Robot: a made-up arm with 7 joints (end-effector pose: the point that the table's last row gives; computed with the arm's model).
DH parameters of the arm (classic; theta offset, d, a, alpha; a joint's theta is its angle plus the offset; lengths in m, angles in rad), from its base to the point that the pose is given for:
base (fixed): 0.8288 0 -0.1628 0
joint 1: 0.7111 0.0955 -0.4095 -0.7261
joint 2: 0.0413 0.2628 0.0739 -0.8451
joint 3: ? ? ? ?
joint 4: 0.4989 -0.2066 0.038 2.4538
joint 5: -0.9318 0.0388 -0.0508 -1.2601
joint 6: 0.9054 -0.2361 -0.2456 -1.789
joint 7: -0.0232 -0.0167 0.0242 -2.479
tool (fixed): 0.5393 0.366 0 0
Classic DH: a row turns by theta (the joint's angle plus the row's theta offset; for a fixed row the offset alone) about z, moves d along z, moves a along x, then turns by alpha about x.
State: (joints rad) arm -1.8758 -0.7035 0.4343 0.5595 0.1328 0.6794 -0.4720
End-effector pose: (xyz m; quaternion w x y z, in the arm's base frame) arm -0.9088 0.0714 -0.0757 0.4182 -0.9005 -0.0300 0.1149
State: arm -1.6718 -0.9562 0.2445 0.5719 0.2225 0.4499 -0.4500
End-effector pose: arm -0.8498 -0.1440 -0.1993 0.2286 -0.9715 -0.0630 0.0011
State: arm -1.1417 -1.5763 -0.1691 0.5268 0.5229 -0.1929 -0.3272
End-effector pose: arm -0.5985 -0.6182 -0.2860 0.1580 0.9344 -0.1038 0.3018
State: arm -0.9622 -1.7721 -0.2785 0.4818 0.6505 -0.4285 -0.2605
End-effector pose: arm -0.5166 -0.7057 -0.3082 0.2068 0.8774 -0.2368 0.3623
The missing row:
joint 3: 0.2016 -0.0858 0.0759 0.5794
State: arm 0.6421 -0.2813 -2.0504 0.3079 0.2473 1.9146 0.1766
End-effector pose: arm -0.2344 0.0191 0.2838 0.3198 0.6119 -0.5146 -0.5084
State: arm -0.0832 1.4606 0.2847 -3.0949 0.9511 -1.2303 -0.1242
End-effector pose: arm -0.0295 -0.3542 -0.5054 0.0569 -0.9111 -0.0113 -0.4080
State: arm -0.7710 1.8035 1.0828 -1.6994 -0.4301 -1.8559 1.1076
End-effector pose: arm -0.6903 -0.1189 0.5723 0.9054 -0.3195 -0.2574 -0.1086
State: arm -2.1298 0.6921 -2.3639 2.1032 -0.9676 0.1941 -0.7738
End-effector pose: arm -0.3067 -0.2830 0.6029 0.4587 0.7052 0.1944 -0.5046
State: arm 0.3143 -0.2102 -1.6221 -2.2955 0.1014 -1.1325 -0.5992
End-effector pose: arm -0.0310 0.1416 0.3918 0.6787 -0.6105 0.4021 0.0706
